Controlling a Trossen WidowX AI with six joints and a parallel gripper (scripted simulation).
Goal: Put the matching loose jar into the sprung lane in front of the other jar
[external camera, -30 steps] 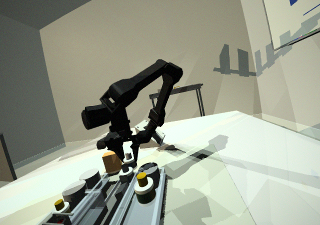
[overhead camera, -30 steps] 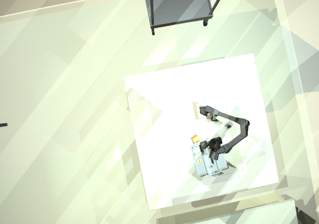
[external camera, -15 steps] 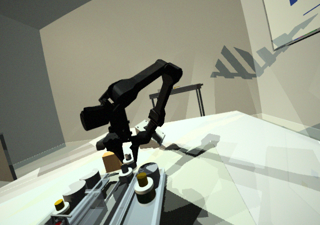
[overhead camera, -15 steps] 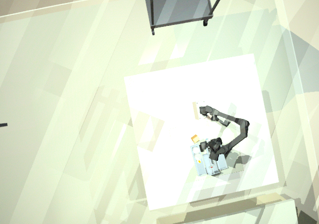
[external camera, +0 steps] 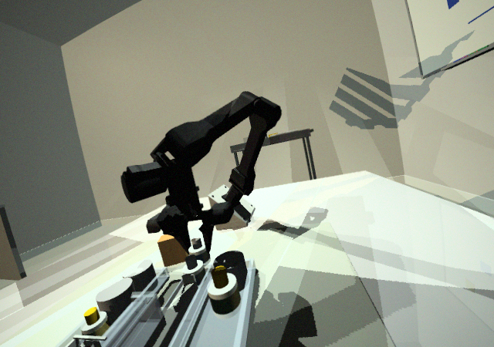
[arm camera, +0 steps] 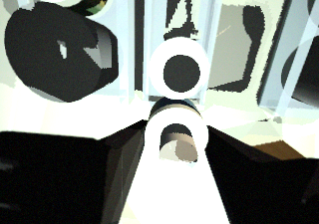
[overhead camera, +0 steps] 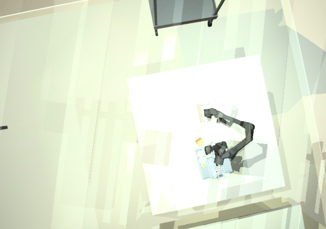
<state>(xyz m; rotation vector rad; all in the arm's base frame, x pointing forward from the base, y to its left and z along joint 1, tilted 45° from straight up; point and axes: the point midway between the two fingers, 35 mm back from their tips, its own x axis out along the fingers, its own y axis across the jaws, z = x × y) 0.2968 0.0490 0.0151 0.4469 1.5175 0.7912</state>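
The orange box is 40 mm behind my gripper tip, 110 mm to the right of it and 10 mm below it. From my gripper tip the other things lie so: red mark (230 mm ahead, 10 mm to the left, 20 mm above).
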